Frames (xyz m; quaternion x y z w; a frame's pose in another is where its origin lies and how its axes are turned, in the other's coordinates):
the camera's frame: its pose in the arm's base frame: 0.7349 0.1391 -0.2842 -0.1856 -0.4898 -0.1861 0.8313
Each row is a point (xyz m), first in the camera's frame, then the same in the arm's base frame.
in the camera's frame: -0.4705 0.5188 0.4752
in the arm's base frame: 0.4234 0.8795 -0.5509
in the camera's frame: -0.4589 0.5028 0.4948
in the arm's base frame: 0.4062 0.8739 -0.5298
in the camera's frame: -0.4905 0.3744 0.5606
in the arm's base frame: 0.2798 0.7995 -0.5118
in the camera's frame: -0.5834 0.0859 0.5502
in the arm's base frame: 0.1040 0.5576 -0.5621
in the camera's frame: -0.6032 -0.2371 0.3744
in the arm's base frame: 0.0674 0.1955 -0.6181
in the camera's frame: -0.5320 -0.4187 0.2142
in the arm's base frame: 0.1297 -0.0487 -0.6046
